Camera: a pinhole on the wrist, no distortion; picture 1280 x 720 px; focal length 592.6 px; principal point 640.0 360.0 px. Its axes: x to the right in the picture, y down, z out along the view. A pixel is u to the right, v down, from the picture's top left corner.
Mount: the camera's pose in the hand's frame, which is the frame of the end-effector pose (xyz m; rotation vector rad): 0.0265 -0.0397 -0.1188 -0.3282 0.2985 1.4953
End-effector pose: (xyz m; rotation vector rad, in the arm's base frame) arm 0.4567 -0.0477 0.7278 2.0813 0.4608 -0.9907
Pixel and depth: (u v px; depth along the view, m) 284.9 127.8 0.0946
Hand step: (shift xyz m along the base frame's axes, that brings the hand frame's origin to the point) 0.0083 0.0423 -0.0704
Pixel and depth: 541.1 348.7 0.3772
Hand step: -0.0787 -0.2268 -0.0980
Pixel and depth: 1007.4 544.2 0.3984
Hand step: 0.0798 -0.3360 0.1789
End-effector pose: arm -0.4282 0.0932 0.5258 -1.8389 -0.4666 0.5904
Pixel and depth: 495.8 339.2 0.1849
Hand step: -0.0186 0.0714 -0.0159
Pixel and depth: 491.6 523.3 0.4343
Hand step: -0.2728 0.1684 -0.1063
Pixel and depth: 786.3 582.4 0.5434
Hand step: -0.3228 0.0411 -0.3498
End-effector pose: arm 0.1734 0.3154 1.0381 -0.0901 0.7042 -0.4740
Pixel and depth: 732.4 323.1 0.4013
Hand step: 0.2472 0.1141 0.1007
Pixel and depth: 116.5 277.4 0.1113
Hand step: 0.0041 -0.0954 0.0163
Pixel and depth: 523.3 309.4 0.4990
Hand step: 0.3079 0.0004 0.2390
